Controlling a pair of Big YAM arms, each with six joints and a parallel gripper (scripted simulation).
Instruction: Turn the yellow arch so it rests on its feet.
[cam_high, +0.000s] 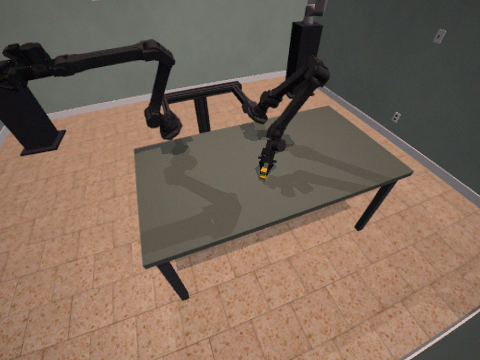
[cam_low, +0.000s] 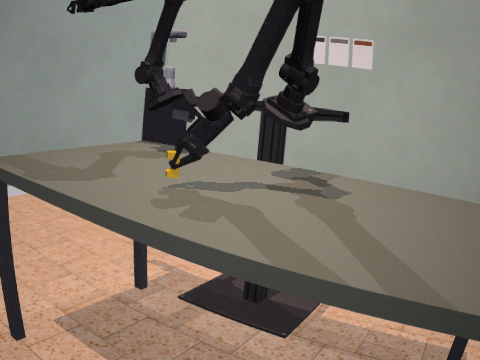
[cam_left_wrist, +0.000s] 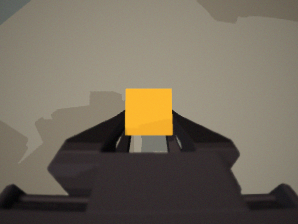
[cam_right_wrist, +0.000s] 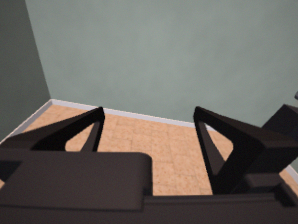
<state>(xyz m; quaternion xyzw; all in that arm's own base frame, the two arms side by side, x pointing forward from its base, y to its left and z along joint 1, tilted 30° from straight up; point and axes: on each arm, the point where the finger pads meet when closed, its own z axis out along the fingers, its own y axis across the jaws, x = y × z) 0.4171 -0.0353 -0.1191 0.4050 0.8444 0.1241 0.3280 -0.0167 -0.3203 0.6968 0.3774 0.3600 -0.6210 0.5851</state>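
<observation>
The yellow arch lies right at my left hand.
</observation>
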